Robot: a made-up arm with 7 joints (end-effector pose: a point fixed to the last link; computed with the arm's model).
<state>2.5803 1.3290 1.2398 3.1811 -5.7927 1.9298 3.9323</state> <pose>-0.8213 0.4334 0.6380 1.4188 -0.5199 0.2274</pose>
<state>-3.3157 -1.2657 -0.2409 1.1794 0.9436 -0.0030 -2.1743</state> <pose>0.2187 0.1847 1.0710 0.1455 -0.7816 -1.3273</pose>
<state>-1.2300 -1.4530 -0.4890 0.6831 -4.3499 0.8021 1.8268</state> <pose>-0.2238 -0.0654 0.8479 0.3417 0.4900 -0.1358</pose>
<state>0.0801 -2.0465 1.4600 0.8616 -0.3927 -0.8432 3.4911</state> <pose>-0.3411 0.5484 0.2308 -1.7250 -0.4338 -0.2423</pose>
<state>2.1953 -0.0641 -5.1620 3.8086 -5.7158 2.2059 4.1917</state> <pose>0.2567 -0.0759 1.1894 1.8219 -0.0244 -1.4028</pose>
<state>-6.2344 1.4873 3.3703 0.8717 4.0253 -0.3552 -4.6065</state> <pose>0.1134 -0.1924 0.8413 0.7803 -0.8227 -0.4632</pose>
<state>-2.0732 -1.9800 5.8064 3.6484 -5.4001 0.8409 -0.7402</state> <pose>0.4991 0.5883 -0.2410 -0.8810 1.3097 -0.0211</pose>
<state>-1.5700 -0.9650 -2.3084 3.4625 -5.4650 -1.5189 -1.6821</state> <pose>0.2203 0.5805 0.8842 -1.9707 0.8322 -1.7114</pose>
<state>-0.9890 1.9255 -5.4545 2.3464 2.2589 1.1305 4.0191</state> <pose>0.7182 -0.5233 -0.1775 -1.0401 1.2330 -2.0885</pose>
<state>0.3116 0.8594 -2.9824 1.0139 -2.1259 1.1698 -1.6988</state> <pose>-0.1825 -0.1070 1.0255 -0.9558 0.3777 2.0615</pose>
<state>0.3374 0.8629 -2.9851 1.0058 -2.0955 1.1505 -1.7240</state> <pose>-0.1821 -0.1114 1.0197 -1.0089 0.3479 2.0658</pose>
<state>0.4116 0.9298 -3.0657 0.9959 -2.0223 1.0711 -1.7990</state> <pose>-0.1610 -0.0705 1.0221 -1.1390 0.3449 2.0804</pose>
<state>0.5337 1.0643 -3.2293 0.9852 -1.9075 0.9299 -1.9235</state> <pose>-0.1289 0.0254 1.0214 -1.3536 0.3580 2.1407</pose>
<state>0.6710 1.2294 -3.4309 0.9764 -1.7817 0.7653 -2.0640</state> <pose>-0.1128 0.1521 0.9976 -1.5949 0.3683 2.2704</pose>
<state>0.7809 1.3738 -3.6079 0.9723 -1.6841 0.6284 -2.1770</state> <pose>-0.1223 0.2633 0.9532 -1.7767 0.3872 2.4248</pose>
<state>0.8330 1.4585 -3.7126 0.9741 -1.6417 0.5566 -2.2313</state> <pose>-0.1358 0.3282 0.9163 1.8367 -0.4246 -2.4910</pose>
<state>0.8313 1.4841 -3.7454 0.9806 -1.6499 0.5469 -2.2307</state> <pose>-0.1354 0.3532 0.9036 1.8184 -0.4739 -2.4761</pose>
